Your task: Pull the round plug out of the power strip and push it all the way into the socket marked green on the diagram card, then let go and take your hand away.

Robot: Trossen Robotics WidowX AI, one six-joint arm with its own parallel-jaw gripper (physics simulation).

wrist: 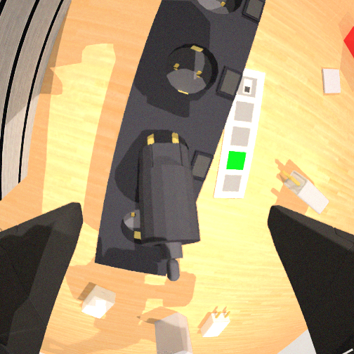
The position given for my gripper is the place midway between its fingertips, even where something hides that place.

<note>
In view: my gripper (177, 215), a round plug (167, 206), a diagram card (239, 134), a white pronged plug (99, 300) and a power strip (162, 100).
</note>
